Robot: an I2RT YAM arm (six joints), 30 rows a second.
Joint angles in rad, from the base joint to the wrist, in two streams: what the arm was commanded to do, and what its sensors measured. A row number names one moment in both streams.
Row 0, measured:
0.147 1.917 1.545 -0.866 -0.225 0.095
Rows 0 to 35, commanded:
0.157 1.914 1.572 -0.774 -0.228 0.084
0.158 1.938 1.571 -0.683 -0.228 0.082
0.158 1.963 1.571 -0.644 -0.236 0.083
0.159 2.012 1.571 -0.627 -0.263 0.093
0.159 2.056 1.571 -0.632 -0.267 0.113
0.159 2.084 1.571 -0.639 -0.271 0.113
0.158 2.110 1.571 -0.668 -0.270 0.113
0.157 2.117 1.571 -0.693 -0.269 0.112
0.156 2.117 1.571 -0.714 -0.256 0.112
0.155 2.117 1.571 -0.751 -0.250 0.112
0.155 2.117 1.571 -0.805 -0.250 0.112
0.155 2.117 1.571 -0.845 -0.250 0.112
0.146 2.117 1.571 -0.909 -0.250 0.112
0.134 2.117 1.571 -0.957 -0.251 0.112
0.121 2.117 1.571 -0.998 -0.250 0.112
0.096 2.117 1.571 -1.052 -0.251 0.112
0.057 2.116 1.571 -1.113 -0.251 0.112
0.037 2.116 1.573 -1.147 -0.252 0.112
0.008 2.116 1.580 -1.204 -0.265 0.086
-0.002 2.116 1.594 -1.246 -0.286 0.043
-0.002 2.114 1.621 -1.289 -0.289 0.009
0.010 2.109 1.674 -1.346 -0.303 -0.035
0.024 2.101 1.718 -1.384 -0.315 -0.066
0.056 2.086 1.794 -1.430 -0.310 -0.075
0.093 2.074 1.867 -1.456 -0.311 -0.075
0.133 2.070 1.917 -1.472 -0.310 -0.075
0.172 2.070 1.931 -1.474 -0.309 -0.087
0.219 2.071 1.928 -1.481 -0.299 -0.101
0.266 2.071 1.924 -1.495 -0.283 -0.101
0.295 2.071 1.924 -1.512 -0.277 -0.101
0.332 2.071 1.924 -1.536 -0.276 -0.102
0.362 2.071 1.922 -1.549 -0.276 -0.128
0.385 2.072 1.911 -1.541 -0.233 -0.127
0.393 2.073 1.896 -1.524 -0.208 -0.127
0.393 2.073 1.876 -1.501 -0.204 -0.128
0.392 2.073 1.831 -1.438 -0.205 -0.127
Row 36, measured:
0.391 2.091 1.889 -1.493 -0.240 -0.115
